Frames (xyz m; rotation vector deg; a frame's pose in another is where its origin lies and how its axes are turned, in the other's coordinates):
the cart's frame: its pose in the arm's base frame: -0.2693 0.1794 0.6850 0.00 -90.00 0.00
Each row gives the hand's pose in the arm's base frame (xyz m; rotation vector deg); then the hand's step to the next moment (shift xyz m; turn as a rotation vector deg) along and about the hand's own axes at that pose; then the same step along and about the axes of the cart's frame.
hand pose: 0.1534 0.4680 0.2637 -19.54 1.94 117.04
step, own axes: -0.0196 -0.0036 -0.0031 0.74 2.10 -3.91
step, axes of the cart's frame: 0.0025 -0.0157 -0.0124 -4.19 -1.03 1.27
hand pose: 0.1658 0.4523 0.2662 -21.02 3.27 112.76
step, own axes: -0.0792 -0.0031 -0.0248 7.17 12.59 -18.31
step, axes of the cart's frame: -0.0009 -0.0739 -0.0379 -21.03 -2.68 9.79
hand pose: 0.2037 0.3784 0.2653 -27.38 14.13 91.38
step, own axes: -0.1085 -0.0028 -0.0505 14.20 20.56 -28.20
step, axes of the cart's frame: 0.0039 -0.1189 -0.0130 -33.94 -1.41 16.30
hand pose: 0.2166 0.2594 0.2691 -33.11 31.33 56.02
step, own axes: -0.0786 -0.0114 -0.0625 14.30 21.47 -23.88
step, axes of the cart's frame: 0.0090 -0.0941 0.0359 -31.07 1.94 16.34
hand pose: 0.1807 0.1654 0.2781 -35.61 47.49 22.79
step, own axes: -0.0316 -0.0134 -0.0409 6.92 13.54 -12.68
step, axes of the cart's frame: 0.0083 -0.0395 0.0349 -16.72 2.59 10.28
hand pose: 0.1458 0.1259 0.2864 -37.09 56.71 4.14
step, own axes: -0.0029 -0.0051 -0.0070 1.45 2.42 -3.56
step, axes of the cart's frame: 0.0021 -0.0072 0.0052 -3.65 -0.28 2.69
